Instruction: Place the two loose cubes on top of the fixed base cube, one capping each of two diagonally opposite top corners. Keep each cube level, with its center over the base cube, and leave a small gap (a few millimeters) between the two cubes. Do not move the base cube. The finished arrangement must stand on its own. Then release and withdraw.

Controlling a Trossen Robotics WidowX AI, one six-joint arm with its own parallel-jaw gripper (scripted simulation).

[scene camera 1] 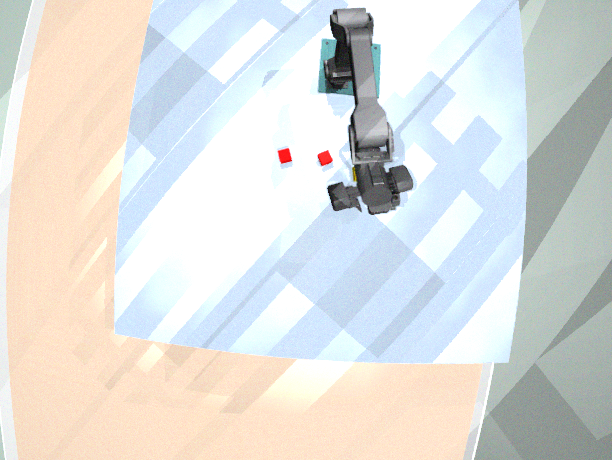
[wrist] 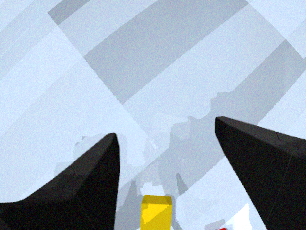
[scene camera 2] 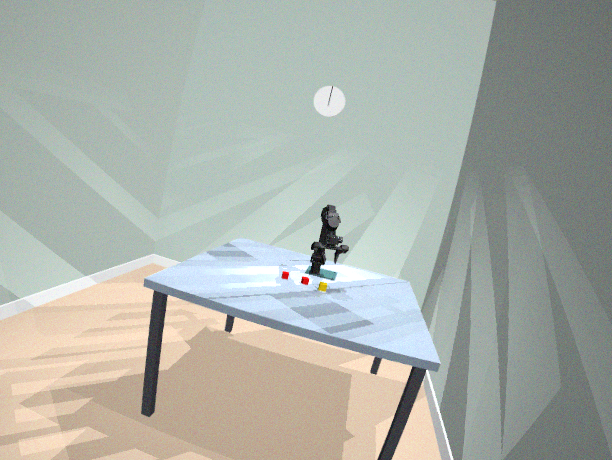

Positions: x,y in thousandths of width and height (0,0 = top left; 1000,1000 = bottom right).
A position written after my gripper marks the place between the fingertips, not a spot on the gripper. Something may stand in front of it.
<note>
My gripper (scene camera 1: 609,451) is open, holding nothing.
My gripper is seen too in the wrist view (wrist: 547,576).
</note>
